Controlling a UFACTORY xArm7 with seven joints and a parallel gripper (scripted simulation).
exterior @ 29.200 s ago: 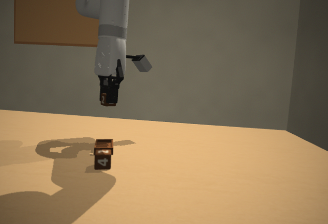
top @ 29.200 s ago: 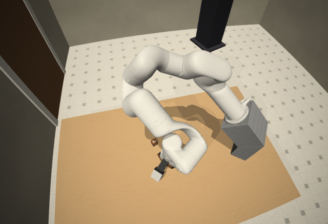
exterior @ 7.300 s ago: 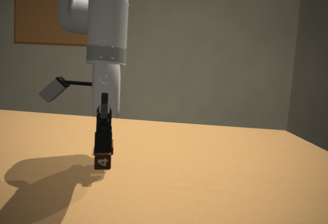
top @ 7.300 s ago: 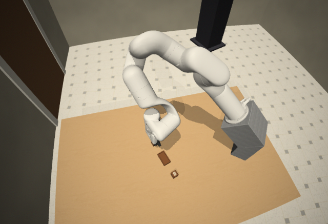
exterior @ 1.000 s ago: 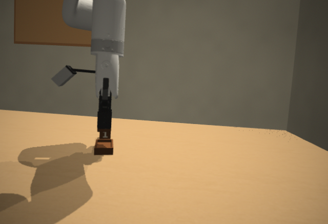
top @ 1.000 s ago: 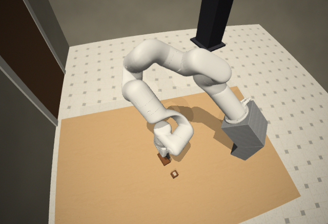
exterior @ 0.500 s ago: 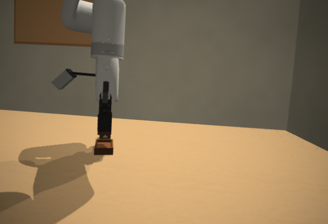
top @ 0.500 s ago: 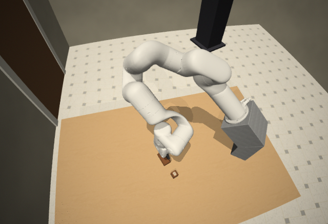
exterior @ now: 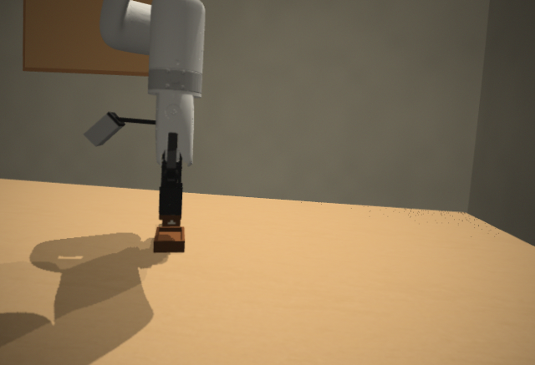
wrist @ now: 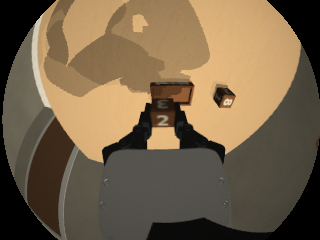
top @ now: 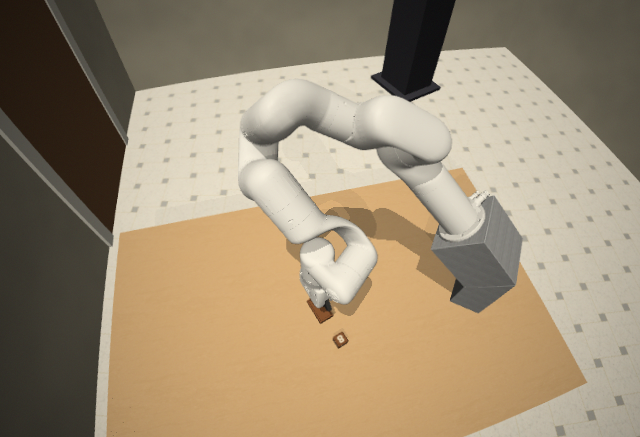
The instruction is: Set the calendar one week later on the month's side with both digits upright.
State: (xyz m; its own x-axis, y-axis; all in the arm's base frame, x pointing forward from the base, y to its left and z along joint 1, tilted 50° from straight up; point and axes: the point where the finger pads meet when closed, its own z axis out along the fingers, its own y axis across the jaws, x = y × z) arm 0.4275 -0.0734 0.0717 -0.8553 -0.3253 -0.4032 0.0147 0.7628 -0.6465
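My hand is 70 mm above the brown tray and 20 mm to the right of it.
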